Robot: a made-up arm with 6 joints. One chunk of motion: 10 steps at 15 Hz.
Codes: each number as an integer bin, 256 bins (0 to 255) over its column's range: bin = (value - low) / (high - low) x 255, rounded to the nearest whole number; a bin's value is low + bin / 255 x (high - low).
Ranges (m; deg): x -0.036..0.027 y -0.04..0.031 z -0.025..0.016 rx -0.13..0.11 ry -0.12..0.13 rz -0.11..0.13
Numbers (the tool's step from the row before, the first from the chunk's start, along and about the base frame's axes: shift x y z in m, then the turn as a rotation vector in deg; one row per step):
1: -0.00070 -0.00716 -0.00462 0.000 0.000 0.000
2: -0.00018 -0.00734 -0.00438 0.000 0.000 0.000
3: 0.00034 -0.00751 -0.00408 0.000 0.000 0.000
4: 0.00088 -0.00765 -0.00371 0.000 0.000 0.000
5: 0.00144 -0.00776 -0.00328 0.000 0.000 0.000
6: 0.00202 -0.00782 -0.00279 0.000 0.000 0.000
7: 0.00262 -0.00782 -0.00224 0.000 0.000 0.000
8: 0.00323 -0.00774 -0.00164 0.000 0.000 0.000
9: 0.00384 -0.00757 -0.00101 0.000 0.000 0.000
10: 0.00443 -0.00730 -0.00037 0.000 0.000 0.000
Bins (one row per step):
1: 143 118 127 138 122 117
2: 145 117 128 138 122 117
3: 147 117 130 138 122 117
4: 149 116 132 138 122 117
5: 152 116 135 138 122 117
6: 154 116 138 138 122 117
7: 156 116 142 138 122 117
8: 159 116 145 138 122 117
9: 161 116 149 138 122 117
10: 164 117 153 138 122 117

